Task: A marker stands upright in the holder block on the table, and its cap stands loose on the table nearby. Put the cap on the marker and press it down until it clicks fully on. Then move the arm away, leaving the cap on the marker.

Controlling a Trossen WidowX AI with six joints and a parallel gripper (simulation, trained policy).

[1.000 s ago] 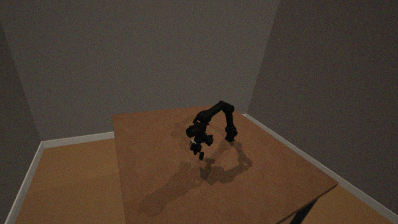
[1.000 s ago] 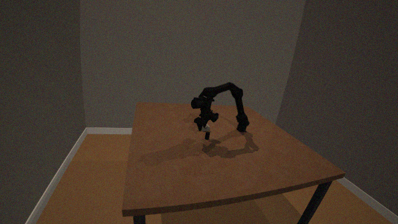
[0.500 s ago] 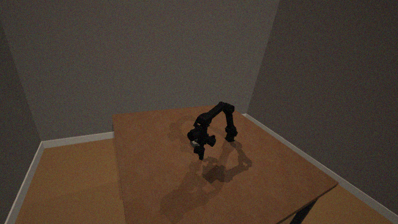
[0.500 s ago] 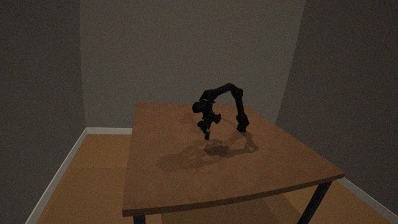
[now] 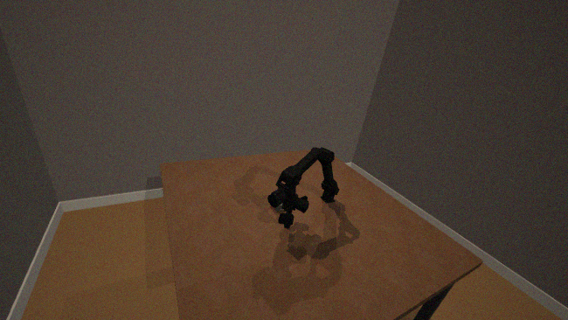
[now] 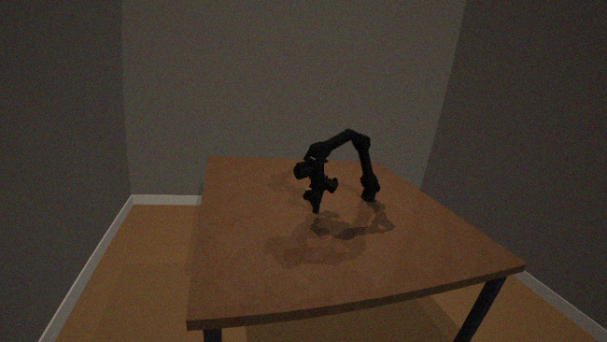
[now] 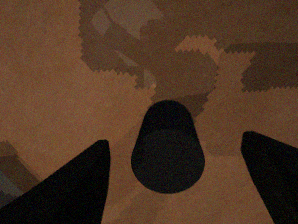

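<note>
Now: gripper tip 10 mm to the left of the dark marker cap and 10 mm above it. The rest, counted from my gripper tip: pale holder block (150 mm to the right, 30 mm behind, 20 mm below).
</note>
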